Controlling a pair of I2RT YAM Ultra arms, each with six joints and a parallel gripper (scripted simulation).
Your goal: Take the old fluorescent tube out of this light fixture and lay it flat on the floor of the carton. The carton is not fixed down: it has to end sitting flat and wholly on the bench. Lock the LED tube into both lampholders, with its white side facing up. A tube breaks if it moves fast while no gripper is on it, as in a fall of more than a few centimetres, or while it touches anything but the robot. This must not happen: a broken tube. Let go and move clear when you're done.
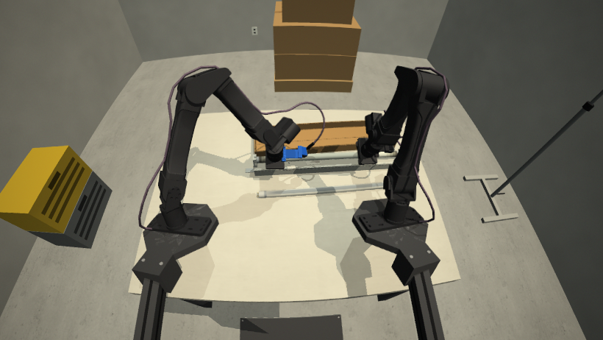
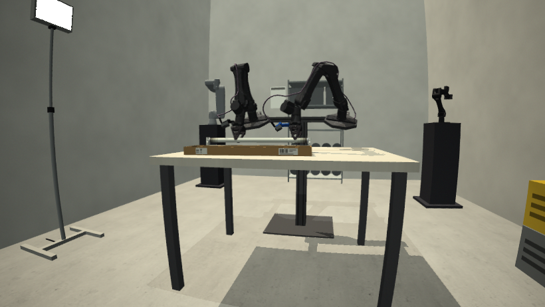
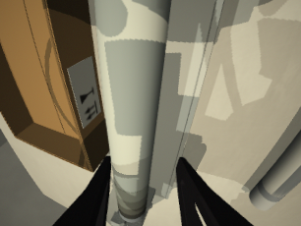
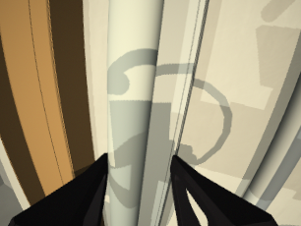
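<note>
My right gripper is now 12 cm to the right of the white light fixture, 1 cm short of it and 1 cm above it. The rest, counted from my right hand: old fluorescent tube 12 cm to the left, 1 cm ahead; then LED tube 11 cm to the left, 11 cm behind, 5 cm below; then brown carton 16 cm ahead, 12 cm to the left, 5 cm below.
</note>
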